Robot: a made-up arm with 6 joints.
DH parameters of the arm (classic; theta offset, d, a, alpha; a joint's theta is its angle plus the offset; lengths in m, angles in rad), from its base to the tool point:
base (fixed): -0.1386 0 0.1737 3.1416
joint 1: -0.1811 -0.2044 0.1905 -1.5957
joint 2: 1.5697 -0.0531 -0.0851 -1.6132
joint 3: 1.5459 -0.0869 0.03 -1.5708
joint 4: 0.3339 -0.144 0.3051 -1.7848
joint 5: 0 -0.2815 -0.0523 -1.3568
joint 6: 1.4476 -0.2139 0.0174 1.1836
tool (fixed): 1.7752 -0.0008 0 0
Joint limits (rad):
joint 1: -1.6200..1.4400
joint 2: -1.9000..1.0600
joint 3: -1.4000..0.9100
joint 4: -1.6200..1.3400
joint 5: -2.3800..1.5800
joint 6: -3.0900..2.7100
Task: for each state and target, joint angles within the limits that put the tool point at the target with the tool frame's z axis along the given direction. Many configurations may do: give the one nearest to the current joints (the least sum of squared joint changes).
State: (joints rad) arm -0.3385 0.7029 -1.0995 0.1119 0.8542 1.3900
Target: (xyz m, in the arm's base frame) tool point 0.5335 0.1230 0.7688 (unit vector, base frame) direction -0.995 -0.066 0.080
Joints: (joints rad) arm 0.0002 0.3301 -1.3932 0.6583 1.5785 1.3639
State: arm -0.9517 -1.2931 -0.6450 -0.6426 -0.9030 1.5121
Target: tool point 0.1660 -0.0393 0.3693 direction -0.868 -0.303 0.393
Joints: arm -0.9602 -0.5957 -0.7175 -0.6354 -1.4969 1.3794
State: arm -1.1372 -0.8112 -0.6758 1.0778 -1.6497 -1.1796
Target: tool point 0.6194 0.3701 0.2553 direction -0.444 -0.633 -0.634
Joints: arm -0.6882 -0.7874 -1.1907 1.3400 -1.9877 -1.0620
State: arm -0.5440 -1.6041 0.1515 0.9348 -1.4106 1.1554
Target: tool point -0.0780 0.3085 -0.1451 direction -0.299 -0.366 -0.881
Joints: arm -0.8091 -1.0968 0.9066 1.3400 -1.7900 1.4528
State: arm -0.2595 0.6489 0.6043 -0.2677 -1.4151 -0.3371
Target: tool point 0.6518 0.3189 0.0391 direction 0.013 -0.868 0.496
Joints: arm 0.2232 1.0600 0.8959 0.5566 -1.8578 -0.5780
